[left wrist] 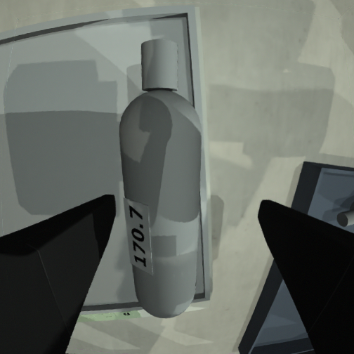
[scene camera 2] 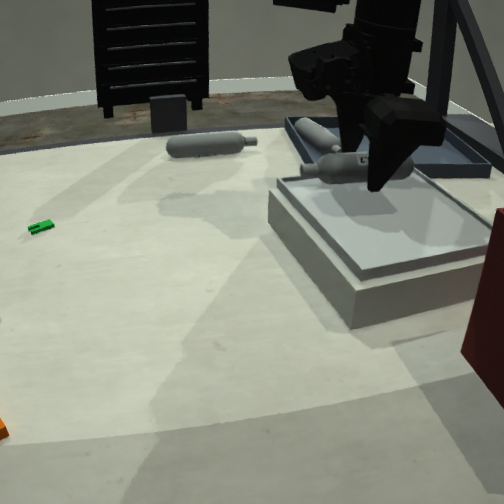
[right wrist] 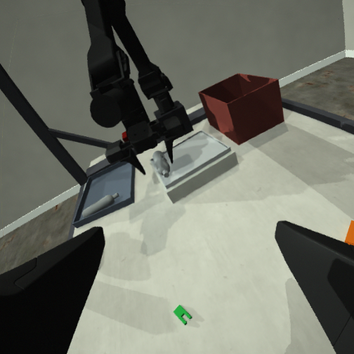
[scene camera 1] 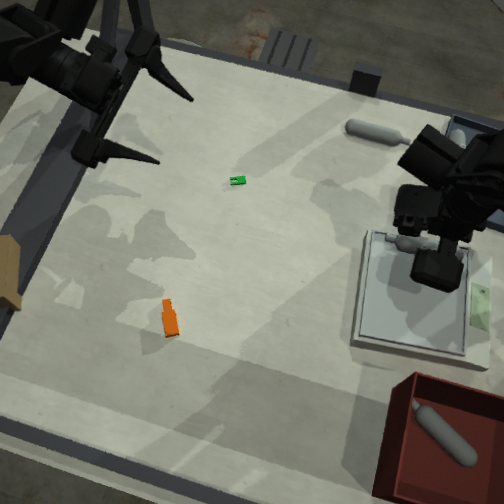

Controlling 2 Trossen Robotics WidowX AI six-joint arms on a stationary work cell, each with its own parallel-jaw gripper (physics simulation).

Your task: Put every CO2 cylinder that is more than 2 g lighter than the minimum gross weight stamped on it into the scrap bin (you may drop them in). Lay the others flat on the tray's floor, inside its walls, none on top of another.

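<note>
A grey cylinder stamped 170.7 [scene camera 1: 407, 244] [scene camera 2: 340, 167] [left wrist: 160, 150] [right wrist: 161, 162] lies along one edge of the scale [scene camera 1: 410, 320] [scene camera 2: 312, 250] [right wrist: 205, 176]. My left gripper [scene camera 2: 362, 167] [left wrist: 188, 206] [right wrist: 158, 168] is open, its fingers on either side of this cylinder's body, apart from it. A cylinder [scene camera 1: 456, 137] [scene camera 2: 315, 134] [right wrist: 100, 205] lies in the blue tray [scene camera 2: 450, 171] [right wrist: 133, 185]. Another cylinder [scene camera 1: 372, 132] [scene camera 2: 205, 144] lies on the table. One cylinder [scene camera 1: 445, 435] lies in the red scrap bin [scene camera 1: 392, 435] [scene camera 2: 487, 310] [right wrist: 255, 112]. My right gripper [scene camera 1: 175, 131] [right wrist: 191, 232] is open and empty.
The scale's display [scene camera 1: 480, 306] shows no readable number from here. A small green piece [scene camera 1: 238, 180] [scene camera 2: 41, 226] [right wrist: 182, 314] and an orange piece [scene camera 1: 170, 318] lie on the table. A tan block [scene camera 1: 9, 270] stands at the left edge in scene camera 1.
</note>
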